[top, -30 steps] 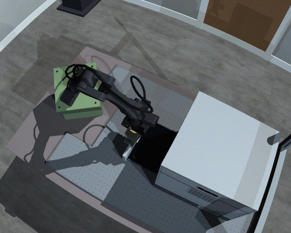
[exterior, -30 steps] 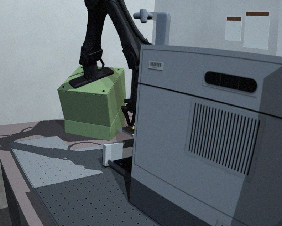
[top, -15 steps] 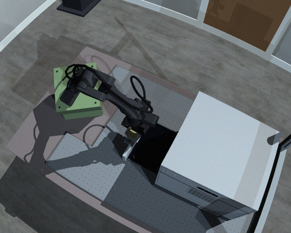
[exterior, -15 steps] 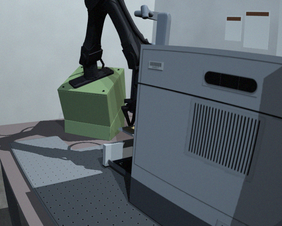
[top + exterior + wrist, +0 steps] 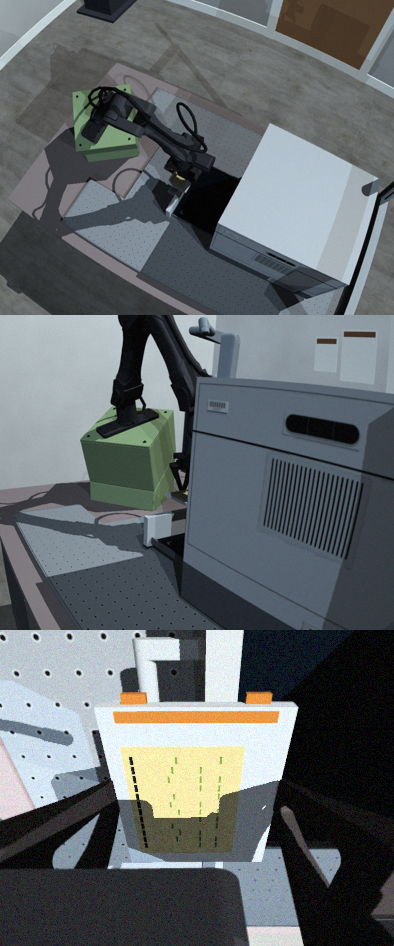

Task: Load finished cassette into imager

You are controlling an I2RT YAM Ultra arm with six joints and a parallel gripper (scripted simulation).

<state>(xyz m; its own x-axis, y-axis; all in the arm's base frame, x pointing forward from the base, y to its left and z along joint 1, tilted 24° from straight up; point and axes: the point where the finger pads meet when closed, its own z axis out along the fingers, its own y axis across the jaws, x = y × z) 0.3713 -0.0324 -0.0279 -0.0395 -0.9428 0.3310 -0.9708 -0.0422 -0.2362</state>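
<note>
My hand is 13 cm short of the imager drawer and 8 cm above it. Also, from my hand: cassette FINISHED: right at my hand.
</note>
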